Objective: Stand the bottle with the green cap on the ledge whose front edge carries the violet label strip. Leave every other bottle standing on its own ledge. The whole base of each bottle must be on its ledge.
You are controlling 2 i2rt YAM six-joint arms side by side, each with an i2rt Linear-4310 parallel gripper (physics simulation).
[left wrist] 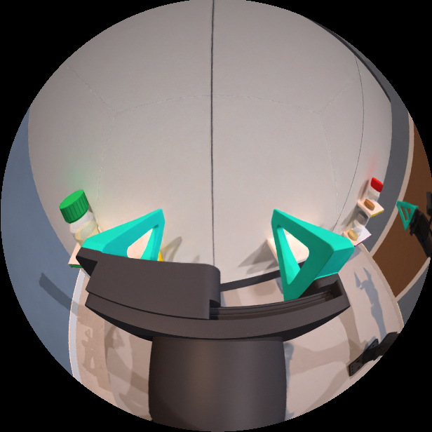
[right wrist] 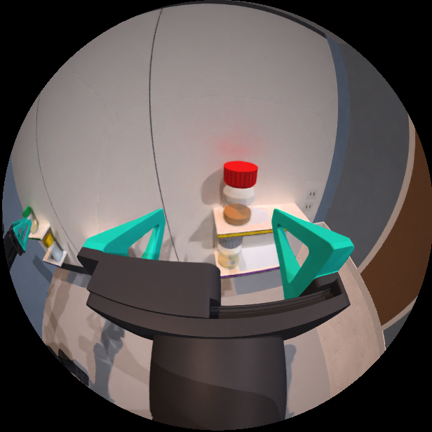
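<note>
The green-capped bottle (left wrist: 76, 209) (right wrist: 32, 221) stands upright on a ledge with a green strip (left wrist: 74, 260) at the left. My left gripper (left wrist: 217, 215) is open and empty, to the right of that bottle. The violet-strip ledge (right wrist: 265, 252) (left wrist: 362, 238) is the lower one of the right-hand pair; a grey-capped bottle (right wrist: 230, 252) (left wrist: 358, 224) stands at its left part. The red-capped bottle (right wrist: 240, 180) (left wrist: 374, 189) stands on the yellow-strip ledge (right wrist: 280, 212) above. My right gripper (right wrist: 218, 214) is open and empty before this pair; its right finger covers part of both ledges.
A yellow-capped bottle (right wrist: 50, 243) stands on a low ledge (right wrist: 52, 258) at the far left. Another pale ledge (left wrist: 271, 245) is partly hidden behind the left gripper's right finger. A wall outlet (right wrist: 310, 200) is right of the right-hand ledges. The wall rises behind them.
</note>
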